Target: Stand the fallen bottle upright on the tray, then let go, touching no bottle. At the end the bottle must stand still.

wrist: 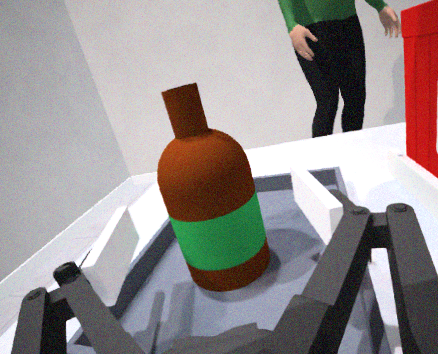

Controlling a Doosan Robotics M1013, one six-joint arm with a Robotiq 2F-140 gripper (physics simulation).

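Places are measured from the arm's base along level axes (x down, y ahead, z right), in centimetres.
Where they show: gripper, fingertip midpoint: (pixel 211 203).
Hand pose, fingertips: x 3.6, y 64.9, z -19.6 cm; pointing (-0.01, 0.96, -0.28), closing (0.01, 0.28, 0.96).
Things, the pixels of their top centre, and the offset from my fingertips. "spot": a spot on its surface instead. Level surfaces: height alone.
- brown bottle at its top centre: (pixel 178 86) dx -8.9, dy +1.1, dz -0.4 cm
- blue-grey tray at a spot on its surface: (pixel 272 184) spot: dx +5.7, dy +14.3, dz +2.9 cm
- white table at its surface level: dx +7.1 cm
- red box at a spot on its surface: (pixel 420 95) spot: dx -2.8, dy +11.2, dz +18.5 cm
The brown bottle (pixel 212 185) with a green band stands on its base on the blue-grey tray (pixel 272 184). It looks tilted to the left in the view, much like the wall corner behind it, so it appears upright. My gripper (pixel 211 203) is open wide, with one white finger pad to the left of the bottle and the other to the right. A gap shows between the bottle and each pad, and nothing is held. The near part of the tray is partly hidden by the gripper's dark links.
The tray lies on a white table (pixel 365 140) with a raised edge at the left. A red box (pixel 420 95) stands at the right edge of the view. A person (pixel 332 65) in a green top and black trousers stands beyond the table.
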